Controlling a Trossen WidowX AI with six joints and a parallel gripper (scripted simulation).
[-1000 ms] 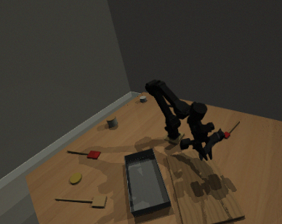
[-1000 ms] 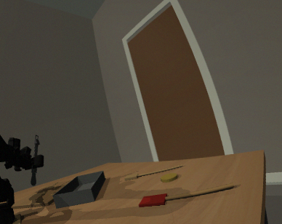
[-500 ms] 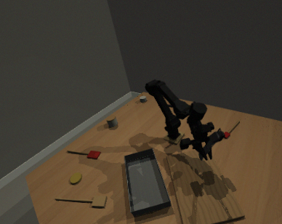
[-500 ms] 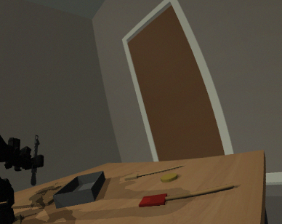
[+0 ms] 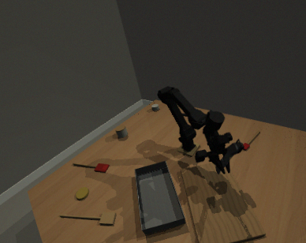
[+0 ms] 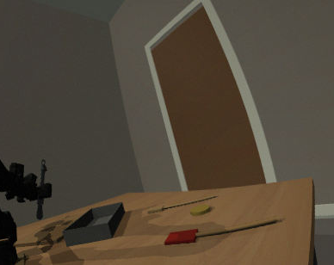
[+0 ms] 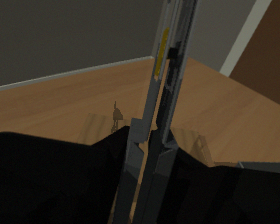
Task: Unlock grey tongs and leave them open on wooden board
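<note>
Right now the wooden board is 3 cm ahead of my gripper tip, 2 cm to the right of it and 16 cm below it. From my gripper tip the other things lie so: roasting tin (19 cm ahead, 21 cm to the right, 14 cm below); green tool (47 cm behind, 29 cm to the right, 16 cm below); red spatula (37 cm ahead, 66 cm to the right, 16 cm below).
</note>
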